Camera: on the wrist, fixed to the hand. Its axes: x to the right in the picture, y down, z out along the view.
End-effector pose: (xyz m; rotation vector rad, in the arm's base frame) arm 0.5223 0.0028 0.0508 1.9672 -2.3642 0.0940
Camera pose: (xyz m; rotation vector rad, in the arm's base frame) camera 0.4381 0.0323 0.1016 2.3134 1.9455 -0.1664
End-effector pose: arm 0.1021 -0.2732 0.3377 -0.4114 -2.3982 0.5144
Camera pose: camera 0.1569 -0.1867 0.3301 2.5263 -0.4393 -0.9945
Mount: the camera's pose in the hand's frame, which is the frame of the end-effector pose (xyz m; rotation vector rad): -0.0091 0.0879 -0.0523 0.1079 -0.0195 3.1296
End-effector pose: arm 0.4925 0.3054 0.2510 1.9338 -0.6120 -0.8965
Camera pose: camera 0.5224 0.2966 0.3488 -0.5996 -2.0780 1.1667
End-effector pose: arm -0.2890 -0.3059 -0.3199 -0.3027 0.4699 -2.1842
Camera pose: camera -0.2411 -0.3362 -0.4055 0.4100 0.1860 0.8720
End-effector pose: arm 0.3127 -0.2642 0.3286 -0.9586 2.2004 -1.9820
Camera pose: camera 0.2618 -0.2135 0.2552 1.5925 0.6568 -0.0255
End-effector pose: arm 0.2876 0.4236 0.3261 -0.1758 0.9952 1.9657
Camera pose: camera 0.2122 0.3568 0.3462 -0.9098 -0.2104 -0.9469
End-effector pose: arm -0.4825 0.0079 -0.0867 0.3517 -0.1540 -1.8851
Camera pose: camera -0.3841 -0.0097 -0.1103 -0.1076 -0.3891 1.2200
